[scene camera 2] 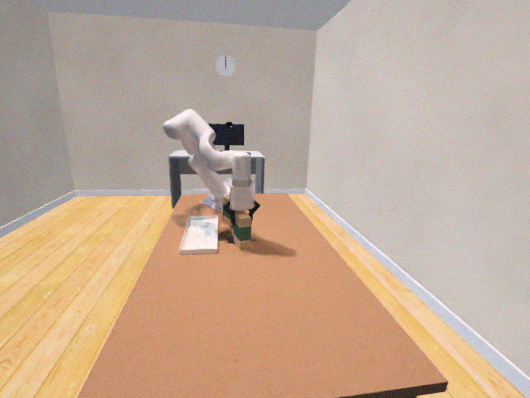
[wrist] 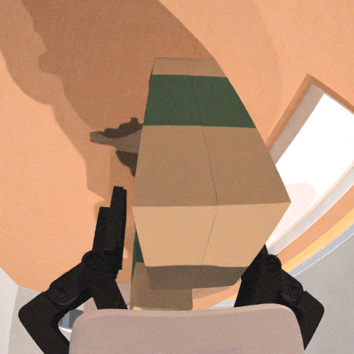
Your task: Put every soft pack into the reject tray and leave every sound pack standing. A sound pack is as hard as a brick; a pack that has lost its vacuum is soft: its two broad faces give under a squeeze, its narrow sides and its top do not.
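Frame: origin at the arm's base, x right, y ahead, z up, level; metres.
Where they show: arm's base, link origin: [scene camera 2: 221,194].
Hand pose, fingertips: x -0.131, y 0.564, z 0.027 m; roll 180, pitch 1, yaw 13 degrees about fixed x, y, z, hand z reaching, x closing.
Things, the pixels of their top centre, and the offset from my fingertips. Level surfaces: height alone.
- nearest pack, top centre: [scene camera 2: 239,228] dx +0.009, dy +0.027, dz -0.013 m
- white reject tray, top centre: [scene camera 2: 201,229] dx +0.189, dy -0.097, dz -0.072 m
- brown table, surface height: dz -0.094 m
The nearest pack [scene camera 2: 242,234] [wrist: 212,165], tan with a green band, stands upright on the table. My gripper [scene camera 2: 243,213] [wrist: 179,205] is open and low over this pack, with its fingers to either side of the pack's upper part. In the wrist view a gap shows beside the left finger, and the pack hides most of the right finger. Another tan and green pack [scene camera 2: 226,210] [wrist: 162,296] stands behind it, partly hidden. The white reject tray [scene camera 2: 199,251] [wrist: 299,117] lies beside the packs; no pack shows in its visible part. Softness cannot be seen.
The brown table [scene camera 2: 250,310] extends toward the scene camera, its edges dropping to a wooden floor [scene camera 2: 75,250]. The arm's base stands at the table's far end, behind the packs. A grey desk [scene camera 2: 175,182] with a black monitor [scene camera 2: 232,135] stands beyond it, against the wall.
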